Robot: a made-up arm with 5 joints.
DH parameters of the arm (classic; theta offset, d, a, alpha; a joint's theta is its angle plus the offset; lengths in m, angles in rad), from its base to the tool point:
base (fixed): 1.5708 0.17 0 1.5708
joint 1: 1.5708 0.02 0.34 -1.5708
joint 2: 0 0.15 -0.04 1.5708
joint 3: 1.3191 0 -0.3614 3.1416
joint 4: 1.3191 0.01 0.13 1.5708
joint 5: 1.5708 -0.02 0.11 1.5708
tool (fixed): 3.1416 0.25 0 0
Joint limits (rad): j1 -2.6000..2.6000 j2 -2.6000..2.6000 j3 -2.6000..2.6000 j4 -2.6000..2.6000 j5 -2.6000..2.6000
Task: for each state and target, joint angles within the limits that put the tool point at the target. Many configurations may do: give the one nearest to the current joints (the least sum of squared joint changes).
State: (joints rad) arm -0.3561 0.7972 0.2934 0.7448 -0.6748
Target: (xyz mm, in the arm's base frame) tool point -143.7 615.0 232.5
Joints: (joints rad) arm -0.6168 1.0174 0.0029 0.6718 -0.3438
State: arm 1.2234 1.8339 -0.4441 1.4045 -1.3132
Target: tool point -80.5 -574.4 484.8
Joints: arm 1.7742 1.9503 -0.1438 0.6391 -1.2091
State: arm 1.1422 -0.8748 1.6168 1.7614 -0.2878
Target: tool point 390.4 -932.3 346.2
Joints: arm 1.3469 -0.6547 1.6518 1.7367 -0.1686
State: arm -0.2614 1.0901 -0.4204 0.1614 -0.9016
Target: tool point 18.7 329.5 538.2
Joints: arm -0.1281 1.0904 -0.6024 -0.1441 -0.6702
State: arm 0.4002 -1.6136 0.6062 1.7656 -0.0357
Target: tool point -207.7 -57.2 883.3
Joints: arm 0.9669 -1.4812 0.1722 2.0957 0.0487
